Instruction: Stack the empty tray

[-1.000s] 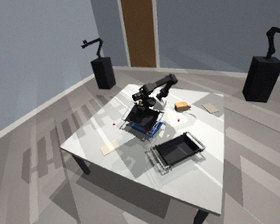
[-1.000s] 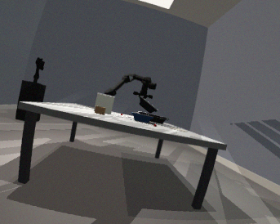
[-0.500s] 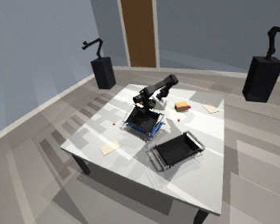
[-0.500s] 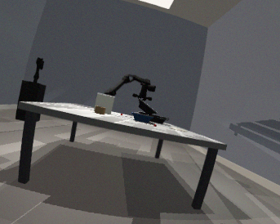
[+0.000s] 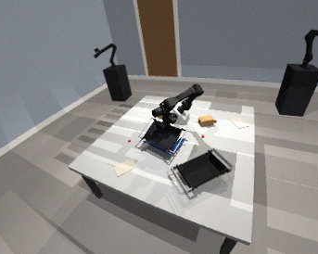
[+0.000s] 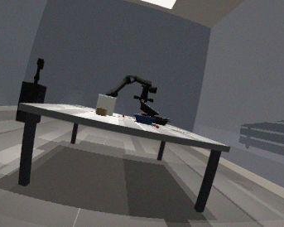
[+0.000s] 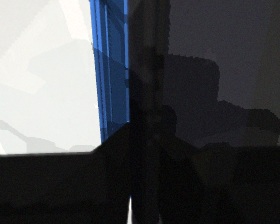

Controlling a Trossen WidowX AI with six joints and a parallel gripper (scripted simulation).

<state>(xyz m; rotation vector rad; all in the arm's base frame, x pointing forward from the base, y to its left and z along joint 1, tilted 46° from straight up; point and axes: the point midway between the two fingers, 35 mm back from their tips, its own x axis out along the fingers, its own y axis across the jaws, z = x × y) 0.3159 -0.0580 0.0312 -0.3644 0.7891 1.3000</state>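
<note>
Now: gripper tip 70 mm short of the dark tray and 20 mm to the left of it. The rest, counted from my gripper tip: brown box (320 mm behind, 260 mm to the left, 100 mm below).
</note>
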